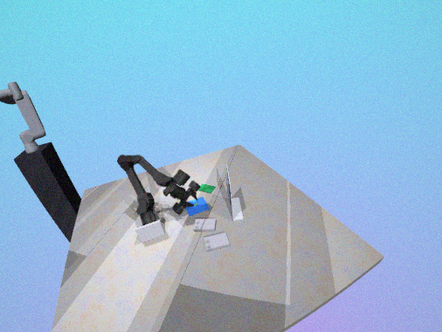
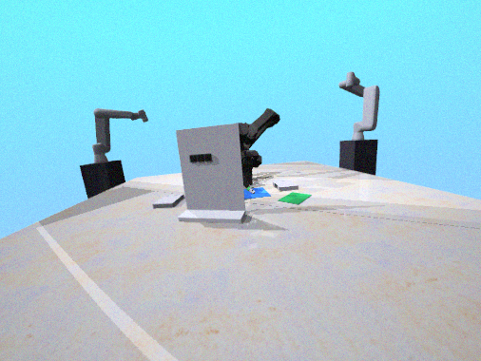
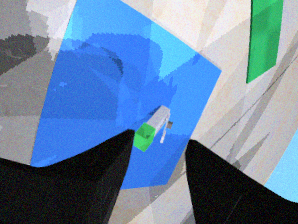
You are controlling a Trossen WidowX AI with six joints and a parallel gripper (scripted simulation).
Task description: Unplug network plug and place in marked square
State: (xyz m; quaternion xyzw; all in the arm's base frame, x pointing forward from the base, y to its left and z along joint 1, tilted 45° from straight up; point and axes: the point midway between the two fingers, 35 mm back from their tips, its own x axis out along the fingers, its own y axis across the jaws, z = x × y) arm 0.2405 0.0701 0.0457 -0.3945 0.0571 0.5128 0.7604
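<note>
The blue marked square lies 2 cm below my gripper tip. From my gripper tip the other things lie so: white upright panel (17 cm ahead, 13 cm to the right, 8 cm above); green patch (10 cm ahead, 13 cm to the left, 2 cm below).
</note>
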